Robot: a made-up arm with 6 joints.
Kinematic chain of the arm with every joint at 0, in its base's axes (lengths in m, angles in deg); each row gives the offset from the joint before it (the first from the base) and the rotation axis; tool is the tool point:
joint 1: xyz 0 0 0.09 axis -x
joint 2: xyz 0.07 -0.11 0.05 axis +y
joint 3: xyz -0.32 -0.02 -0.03 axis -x
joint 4: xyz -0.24 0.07 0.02 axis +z
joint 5: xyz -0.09 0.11 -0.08 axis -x
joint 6: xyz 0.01 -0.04 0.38 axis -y
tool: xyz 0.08 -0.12 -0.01
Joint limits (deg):
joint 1: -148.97..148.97
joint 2: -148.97..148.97
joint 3: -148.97..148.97
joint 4: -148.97..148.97
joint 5: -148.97..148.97
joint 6: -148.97..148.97
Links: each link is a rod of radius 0.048 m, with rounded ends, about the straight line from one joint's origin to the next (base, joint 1, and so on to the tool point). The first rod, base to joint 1, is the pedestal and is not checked.
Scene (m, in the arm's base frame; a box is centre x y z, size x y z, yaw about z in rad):
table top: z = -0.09
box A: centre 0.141 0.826 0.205 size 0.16 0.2 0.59 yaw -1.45
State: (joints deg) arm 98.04 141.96 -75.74 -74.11 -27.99 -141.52
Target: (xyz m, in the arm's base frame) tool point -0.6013 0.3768 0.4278
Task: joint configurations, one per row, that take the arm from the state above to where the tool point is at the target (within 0.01 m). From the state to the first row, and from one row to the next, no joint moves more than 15 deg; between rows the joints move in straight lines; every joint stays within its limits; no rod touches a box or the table.
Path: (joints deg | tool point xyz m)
1: 86.08 143.71 -68.19 -77.85 -18.24 -141.74 | 0.7933 0.2900 0.3680
2: 74.12 145.46 -60.64 -81.60 -8.49 -141.96 | 0.7825 0.1360 0.3879
3: 62.16 147.22 -53.09 -85.34 1.26 -142.18 | 0.7554 0.0009 0.3465
4: 50.20 148.97 -45.54 -89.09 11.01 -142.40 | 0.7117 -0.0926 0.2636
5: 52.90 135.27 -50.57 -81.01 4.23 -140.82 | 0.7249 0.0700 0.4156
6: 55.60 121.56 -55.59 -72.94 -2.55 -139.24 | 0.6563 0.2510 0.5560
7: 58.29 107.86 -60.61 -64.86 -9.33 -137.67 | 0.5057 0.4228 0.6615
8: 60.99 94.16 -65.64 -56.78 -16.11 -136.09 | 0.2888 0.5555 0.7149
9: 63.68 80.46 -70.66 -48.71 -22.89 -134.52 | 0.0342 0.6238 0.7097
10: 66.38 66.75 -75.68 -40.63 -29.68 -132.94 | -0.2221 0.6139 0.6501
11: 69.07 53.05 -80.71 -32.55 -36.46 -131.36 | -0.4433 0.5263 0.5500
12: 71.77 39.35 -85.73 -24.48 -43.24 -129.79 | -0.6013 0.3769 0.4278

